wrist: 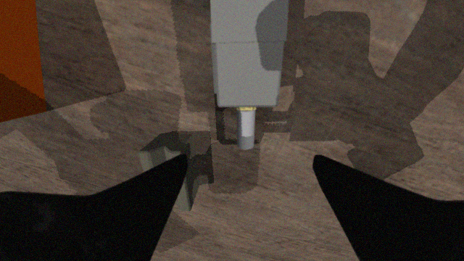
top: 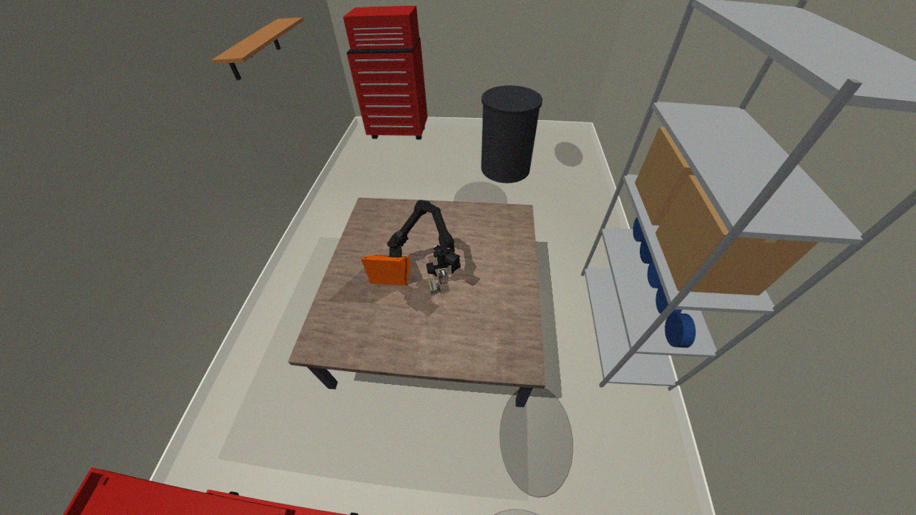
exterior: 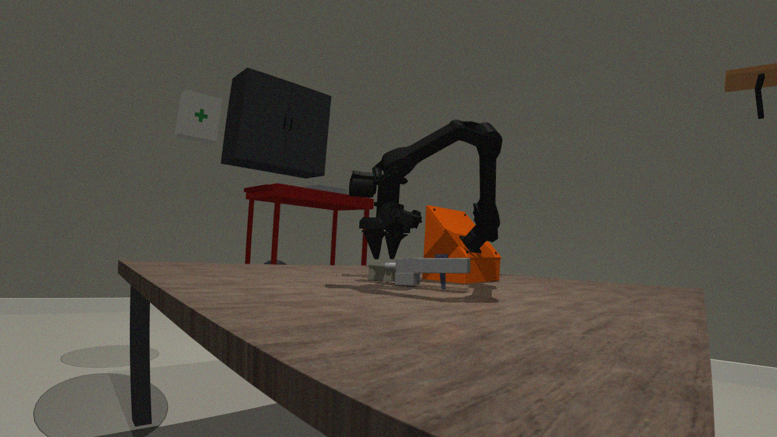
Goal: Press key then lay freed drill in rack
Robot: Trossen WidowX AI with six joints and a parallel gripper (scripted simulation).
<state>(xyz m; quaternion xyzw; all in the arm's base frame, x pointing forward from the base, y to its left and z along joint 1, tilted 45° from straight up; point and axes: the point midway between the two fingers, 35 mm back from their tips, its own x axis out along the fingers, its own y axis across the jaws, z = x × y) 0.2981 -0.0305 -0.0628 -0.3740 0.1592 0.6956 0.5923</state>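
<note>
Now: the yellow drill 6 cm to the left of my gripper tip, 2 cm behind it and 1 cm below it. From my gripper tip the other things lie so: grey block fixture (12 cm to the left, 4 cm behind, 2 cm below); then dark T-shaped key (15 cm to the left, 5 cm behind, 1 cm below).
</note>
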